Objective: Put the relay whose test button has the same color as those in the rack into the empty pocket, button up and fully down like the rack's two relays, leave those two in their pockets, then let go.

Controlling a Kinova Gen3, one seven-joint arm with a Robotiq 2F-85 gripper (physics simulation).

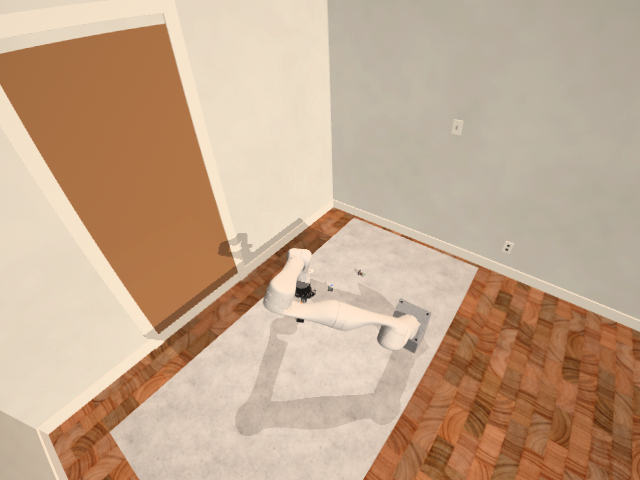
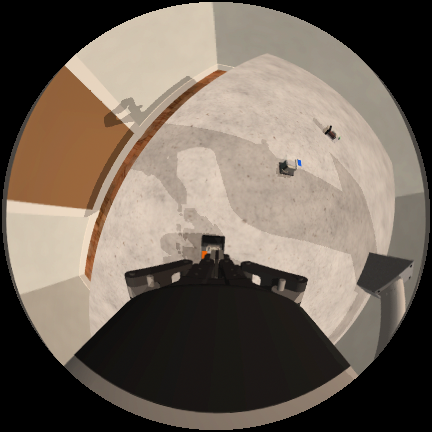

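Pixels of known places: gripper, fingertip midpoint: (image 1: pixel 304 301) (image 2: pixel 216 257); arm's base, link origin: (image 1: pixel 408 325).
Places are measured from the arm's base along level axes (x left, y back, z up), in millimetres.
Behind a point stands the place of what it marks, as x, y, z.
Observation:
The black rack (image 1: pixel 300 320) {202, -460, -105} (image 2: pixel 213 238) {111, -511, -101} shows at one end, beyond my fingertips. A relay (image 2: pixel 214 248) {118, -503, -77} with an orange button stands in the pocket at that end, partly covered by my fingers. The other pockets are hidden behind the gripper, so their contents and how far down those relays sit cannot be told. My gripper (image 1: pixel 303 299) {123, -496, -65} (image 2: pixel 216 257) {123, -496, -65} is shut and empty, over the rack. A relay with a blue button (image 1: pixel 330 288) {-45, -456, -97} (image 2: pixel 288 167) {-40, -467, -87} rests on the mat away from the rack. A relay with a green button (image 1: pixel 360 272) {-237, -387, -98} (image 2: pixel 331 133) {-234, -388, -105} lies farther off.
The pale mat (image 1: pixel 206 382) {690, -594, -124} (image 2: pixel 270 85) {-307, -583, -124} lies under the rack and loose relays. The grey base plate (image 1: pixel 422 319) {-35, 45, 37} (image 2: pixel 382 270) {-20, -79, -42} is at the right. My arm (image 1: pixel 338 315) {320, -148, 322} reaches from it across the mat. A wall and brown door (image 1: pixel 124 165) (image 2: pixel 60 155) stand at the left.

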